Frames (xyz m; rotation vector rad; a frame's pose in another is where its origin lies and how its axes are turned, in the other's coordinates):
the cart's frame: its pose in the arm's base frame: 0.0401 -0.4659 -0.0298 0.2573 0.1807 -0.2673
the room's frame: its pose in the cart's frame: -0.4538 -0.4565 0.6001 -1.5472 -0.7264 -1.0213
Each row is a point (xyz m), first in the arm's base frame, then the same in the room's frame.
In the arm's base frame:
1: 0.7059 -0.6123 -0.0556
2: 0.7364 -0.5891 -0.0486
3: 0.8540 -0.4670 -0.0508
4: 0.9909 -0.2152 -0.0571
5: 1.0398 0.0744 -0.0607
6: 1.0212 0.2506 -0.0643
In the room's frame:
1: 0.0245 1.0841 0.7640
2: 0.0362 1.0940 0.7998
3: 0.0459 1.1422 0.9621
4: 0.0091 1.1690 1.2451
5: -0.0877 1.1218 1.5184
6: -0.1732 1.0603 1.6609

